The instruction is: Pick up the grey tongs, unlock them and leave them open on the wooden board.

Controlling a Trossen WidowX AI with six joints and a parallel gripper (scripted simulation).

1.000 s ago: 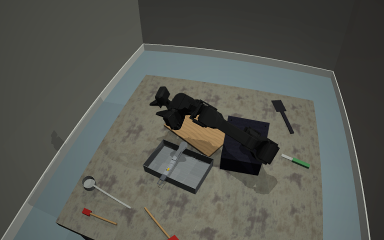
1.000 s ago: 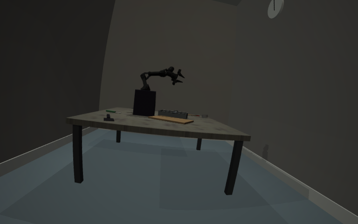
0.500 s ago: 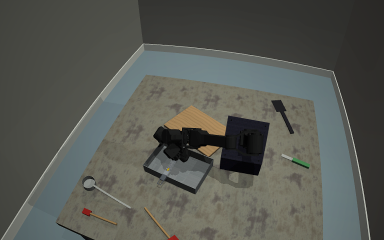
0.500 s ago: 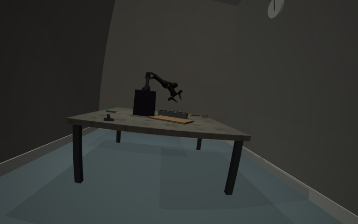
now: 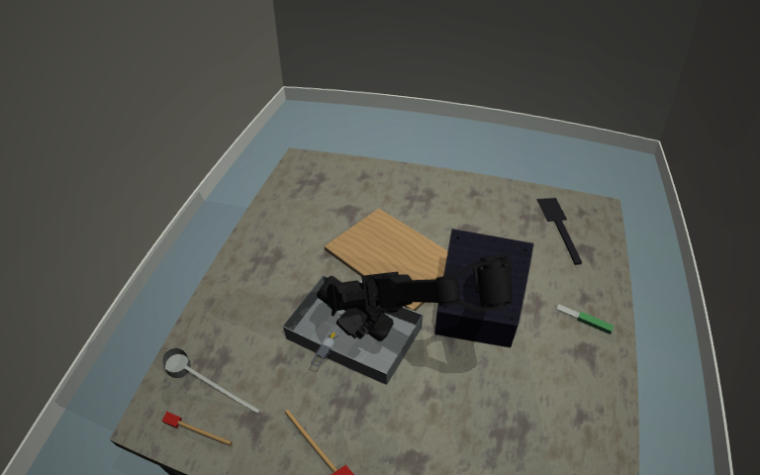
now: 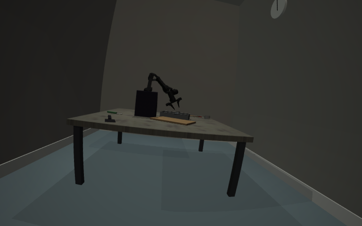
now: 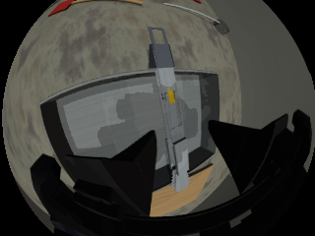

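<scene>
Now: gripper tip 20 mm short of the yellow lock piece, 30 mm to the right of it and 40 mm above it. From my gripper tip the other things lie so: black spatula (520 mm behind, 640 mm to the right, 100 mm below); then dark roasting tin (10 mm behind, 40 mm to the right, 70 mm below); then wooden board (30 mm behind, 340 mm to the right, 90 mm below).
</scene>
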